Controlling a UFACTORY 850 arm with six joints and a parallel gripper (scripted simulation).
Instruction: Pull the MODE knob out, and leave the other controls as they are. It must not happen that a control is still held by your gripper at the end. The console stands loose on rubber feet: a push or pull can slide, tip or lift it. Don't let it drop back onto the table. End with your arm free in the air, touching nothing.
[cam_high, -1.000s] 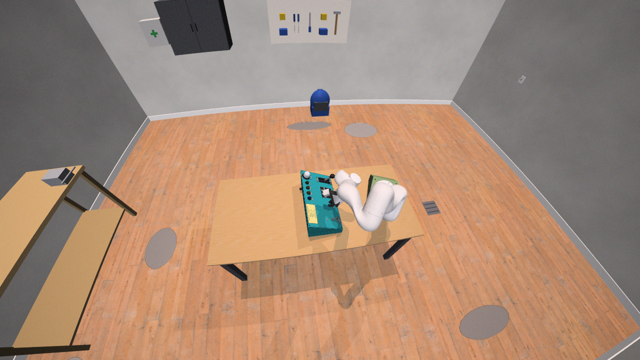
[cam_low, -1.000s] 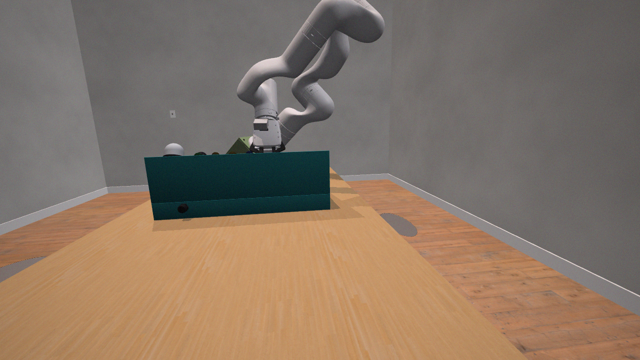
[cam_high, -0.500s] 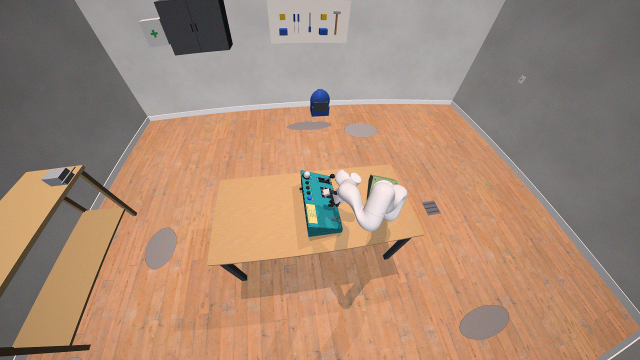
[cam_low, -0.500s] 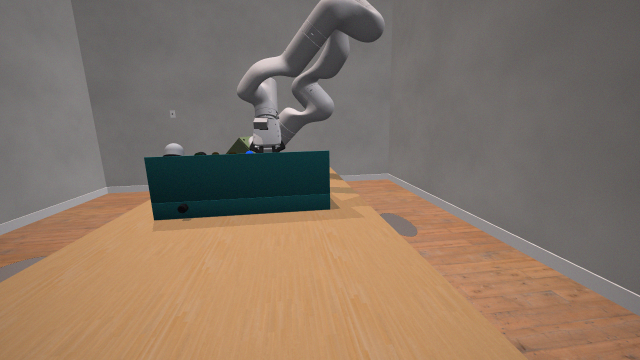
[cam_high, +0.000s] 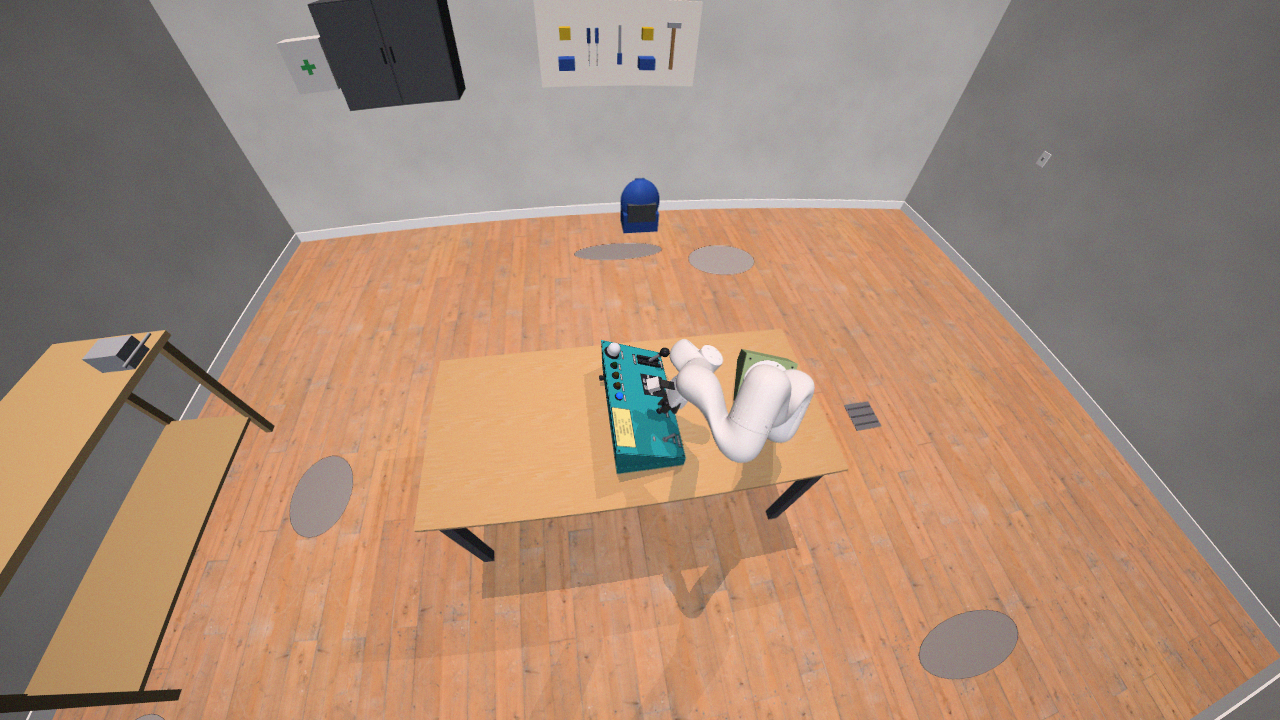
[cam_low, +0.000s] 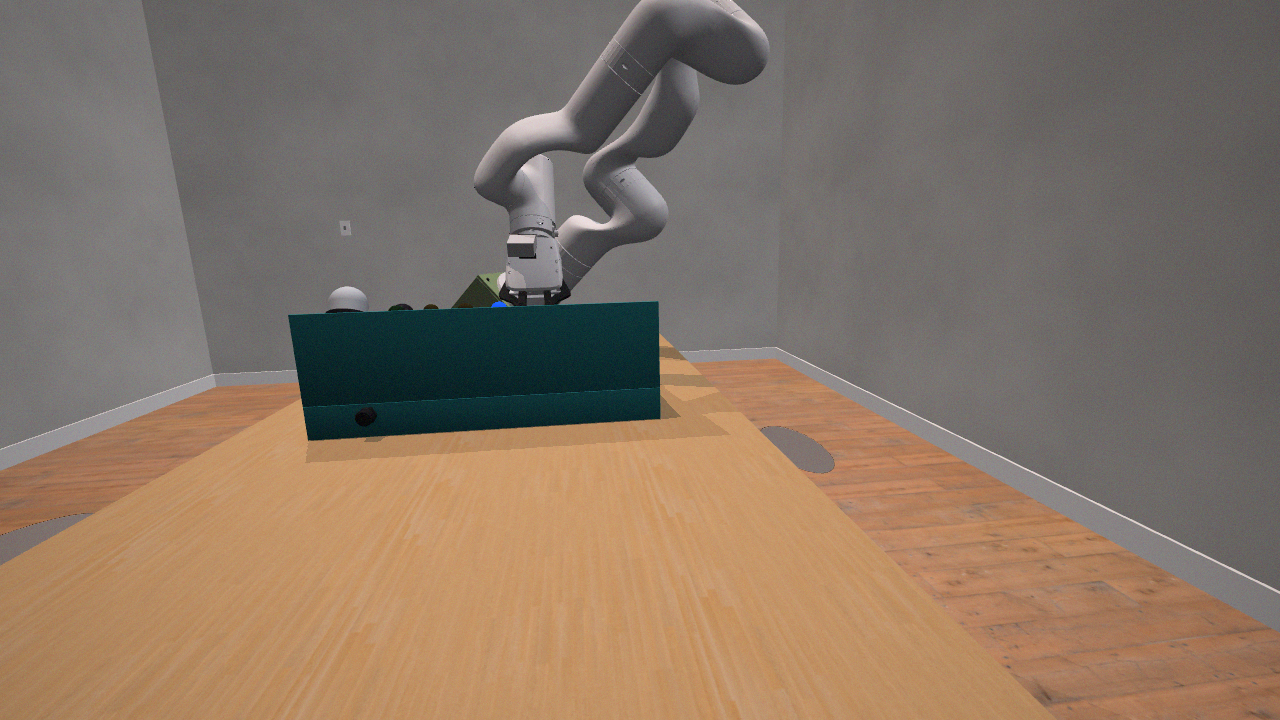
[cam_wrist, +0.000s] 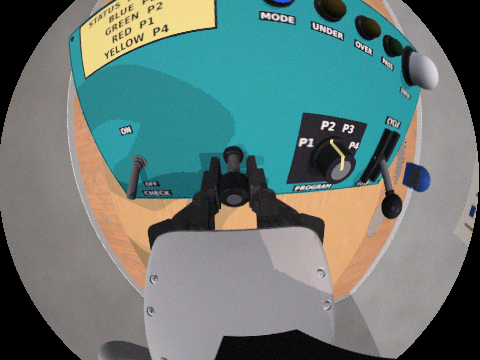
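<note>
Right now my hand is right at the black mode knob. Round my hand: program rotary selector (20 mm ahead, 110 mm to the right, 20 mm below); teal console (40 mm ahead, 60 mm to the right, 40 mm below); check toggle (120 mm to the left, 20 mm below).
</note>
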